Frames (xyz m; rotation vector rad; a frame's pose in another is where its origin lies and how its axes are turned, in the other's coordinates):
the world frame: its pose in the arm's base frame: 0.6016 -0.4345 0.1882 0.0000 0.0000 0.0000
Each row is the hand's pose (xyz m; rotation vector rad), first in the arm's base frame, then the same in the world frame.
Working: the arm's base frame: its pose in the world frame: -0.6016 0.4345 -0.1882 0.0000 0.0000 0.0000

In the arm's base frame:
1: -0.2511 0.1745 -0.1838 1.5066 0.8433 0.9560
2: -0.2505 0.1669 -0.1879 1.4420 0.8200 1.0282
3: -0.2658 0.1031 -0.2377 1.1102 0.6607 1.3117
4: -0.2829 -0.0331 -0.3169 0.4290 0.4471 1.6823
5: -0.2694 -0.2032 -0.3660 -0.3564 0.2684 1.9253
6: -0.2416 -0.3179 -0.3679 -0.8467 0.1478 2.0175
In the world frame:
1: -0.8527 0.6090 -0.3720 1.5066 0.8433 0.9560
2: -0.8521 0.6014 -0.3761 1.4420 0.8200 1.0282
3: -0.8674 0.5376 -0.4259 1.1102 0.6607 1.3117
4: -0.8845 0.4014 -0.5051 0.4290 0.4471 1.6823
5: -0.8710 0.2313 -0.5542 -0.3564 0.2684 1.9253
6: -0.8432 0.1166 -0.5561 -0.8467 0.1478 2.0175

